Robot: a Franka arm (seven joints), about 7 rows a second.
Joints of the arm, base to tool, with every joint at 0 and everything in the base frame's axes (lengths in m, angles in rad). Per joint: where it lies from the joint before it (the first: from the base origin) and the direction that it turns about. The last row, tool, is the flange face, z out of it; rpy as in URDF.
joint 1: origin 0 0 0.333 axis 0 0 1
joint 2: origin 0 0 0 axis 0 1 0
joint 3: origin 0 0 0.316 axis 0 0 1
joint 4: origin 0.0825 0 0 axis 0 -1 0
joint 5: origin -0.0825 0 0.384 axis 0 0 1
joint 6: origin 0 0 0 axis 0 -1 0
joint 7: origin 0.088 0 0 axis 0 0 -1
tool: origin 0 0 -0.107 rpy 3.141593 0 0
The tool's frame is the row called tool.
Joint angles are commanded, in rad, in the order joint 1, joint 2, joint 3, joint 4, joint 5, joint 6, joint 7. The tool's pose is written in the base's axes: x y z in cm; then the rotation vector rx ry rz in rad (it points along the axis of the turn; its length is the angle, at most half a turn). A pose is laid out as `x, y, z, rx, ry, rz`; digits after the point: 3 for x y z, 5 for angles.
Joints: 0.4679, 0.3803, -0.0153, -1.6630, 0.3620, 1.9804, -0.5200
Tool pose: 58.001, 30.802, 38.571, -2.58525, -1.11993, 0.07245
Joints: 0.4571, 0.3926, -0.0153, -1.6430, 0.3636, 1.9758, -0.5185
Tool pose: 58.707, 30.392, 38.656, -2.58931, -1.10499, 0.06580
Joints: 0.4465, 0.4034, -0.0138, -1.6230, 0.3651, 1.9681, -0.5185
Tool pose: 59.316, 30.053, 38.815, -2.59025, -1.09474, 0.06139
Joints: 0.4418, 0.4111, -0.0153, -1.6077, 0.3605, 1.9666, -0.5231
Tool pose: 59.804, 29.817, 38.992, -2.59324, -1.09913, 0.05067
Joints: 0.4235, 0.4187, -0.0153, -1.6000, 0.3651, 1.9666, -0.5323
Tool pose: 60.512, 28.826, 38.852, -2.59516, -1.08318, 0.04374
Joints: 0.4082, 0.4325, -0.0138, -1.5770, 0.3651, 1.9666, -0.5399
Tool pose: 61.396, 28.188, 38.998, -2.59716, -1.07692, 0.02581
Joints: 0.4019, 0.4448, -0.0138, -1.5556, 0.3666, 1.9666, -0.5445
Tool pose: 62.016, 28.000, 39.171, -2.59644, -1.07559, 0.01033
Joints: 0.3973, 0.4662, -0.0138, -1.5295, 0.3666, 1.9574, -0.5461
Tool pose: 62.608, 27.955, 38.864, -2.59566, -1.07444, 0.01508
